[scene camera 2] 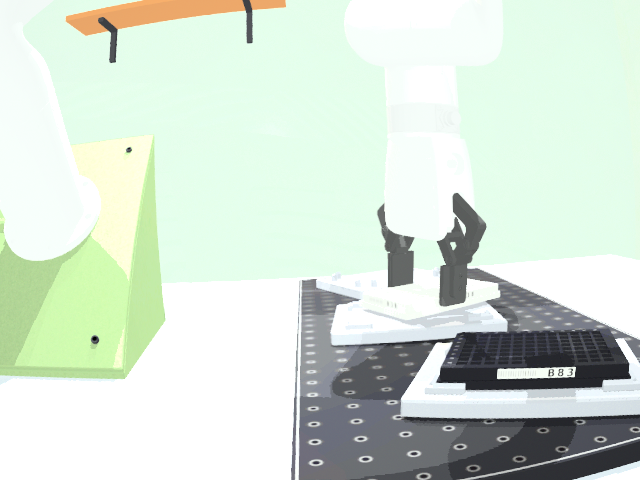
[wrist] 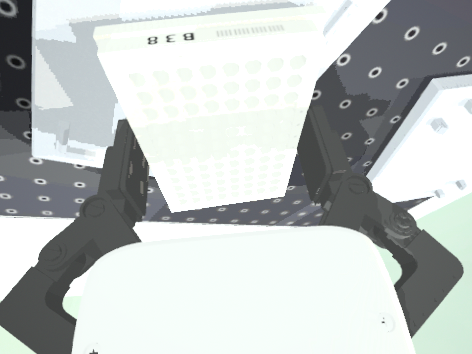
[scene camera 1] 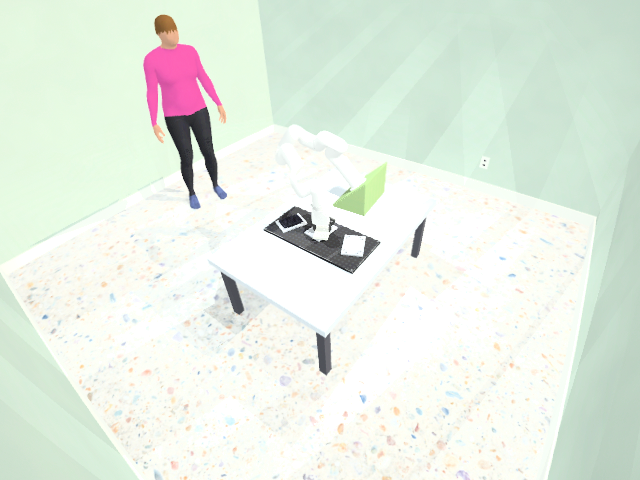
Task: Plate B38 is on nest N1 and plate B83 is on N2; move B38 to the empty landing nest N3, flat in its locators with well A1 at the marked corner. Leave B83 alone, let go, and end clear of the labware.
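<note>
My gripper [scene camera 2: 426, 283] [wrist: 222, 130] [scene camera 1: 321, 231] is shut on the two long sides of the pale plate B38 [scene camera 2: 408, 305] [wrist: 213, 114]. It holds the plate low over the white nest N1 [scene camera 2: 361, 330] [wrist: 64, 95], turned at an angle to the nest. The plate's label faces away from the wrist. The black plate B83 [scene camera 2: 532, 350] [scene camera 1: 290, 222] sits in nest N2 [scene camera 2: 516, 405], nearer the second scene camera. The empty nest N3 [scene camera 1: 353, 245] [wrist: 430, 133] [scene camera 2: 335, 283], with small locator pins, lies beyond N1.
The nests stand on a black perforated board [scene camera 2: 361, 439] [scene camera 1: 330, 256] on a white table [scene camera 1: 289, 284]. A green wedge block [scene camera 2: 103, 289] [scene camera 1: 364, 193] stands near the arm's base. A person in pink [scene camera 1: 180, 103] stands on the floor behind. An orange shelf [scene camera 2: 170, 12] hangs on the wall.
</note>
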